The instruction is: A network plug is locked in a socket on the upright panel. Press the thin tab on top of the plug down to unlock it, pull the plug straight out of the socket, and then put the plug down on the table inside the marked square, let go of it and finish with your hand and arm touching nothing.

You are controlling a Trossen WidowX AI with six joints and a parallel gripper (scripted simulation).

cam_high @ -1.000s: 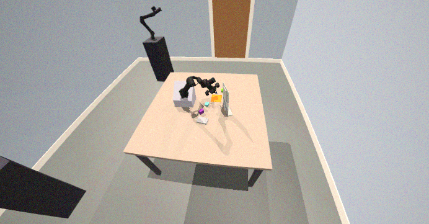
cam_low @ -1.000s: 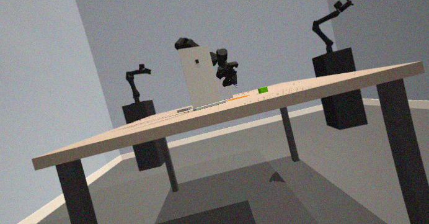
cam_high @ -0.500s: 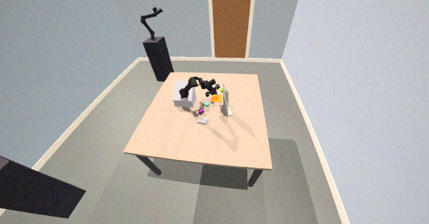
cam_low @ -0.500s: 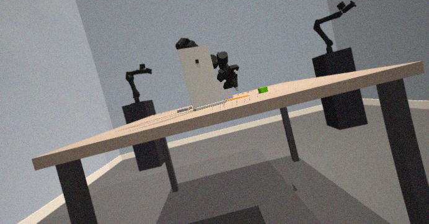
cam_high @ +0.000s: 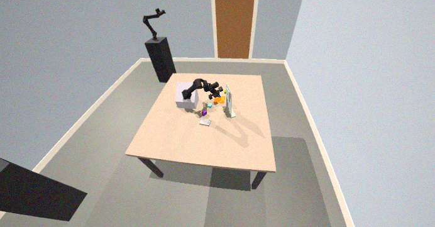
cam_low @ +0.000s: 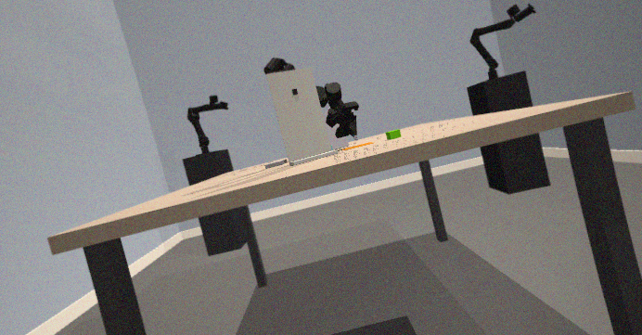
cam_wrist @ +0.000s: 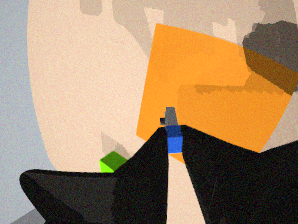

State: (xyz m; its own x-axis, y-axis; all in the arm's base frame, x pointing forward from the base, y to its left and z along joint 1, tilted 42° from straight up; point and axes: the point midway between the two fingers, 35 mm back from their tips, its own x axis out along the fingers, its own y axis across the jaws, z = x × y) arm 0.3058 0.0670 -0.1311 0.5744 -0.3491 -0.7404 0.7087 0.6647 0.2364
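My gripper tip is 10 mm past the orange marked square and 40 mm above it. Round my gripper tip: green block 50 mm ahead, 140 mm to the left, 30 mm below; cyan block 90 mm behind, 130 mm to the right, 30 mm below; network plug right at my gripper tip.
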